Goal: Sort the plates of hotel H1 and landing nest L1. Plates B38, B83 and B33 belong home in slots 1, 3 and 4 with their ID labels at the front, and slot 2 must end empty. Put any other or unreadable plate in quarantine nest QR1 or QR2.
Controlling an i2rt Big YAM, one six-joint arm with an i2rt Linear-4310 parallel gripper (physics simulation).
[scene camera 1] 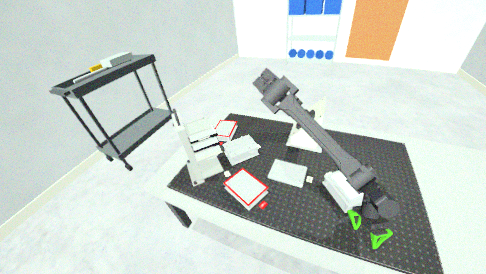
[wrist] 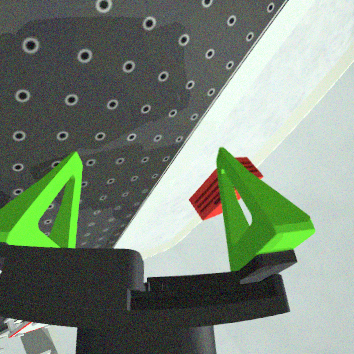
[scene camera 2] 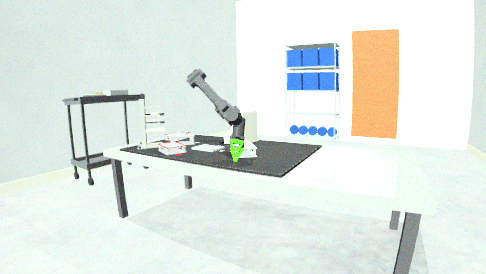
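Note:
The hotel, a white rack with several slots, stands upright at the mat's left side; its slot contents and labels are too small to read. Two red-outlined white nests, one nearer and one at the back, lie beside it. A white raised block sits between them. A flat white plate-like piece lies mid-mat. A white block stands right of it; which is L1 I cannot tell. My gripper is open and empty, beside that block toward the front.
A black perforated mat covers part of the white table. A pale angular stand is behind the arm. A dark cart stands left. A red ribbed object shows behind one finger.

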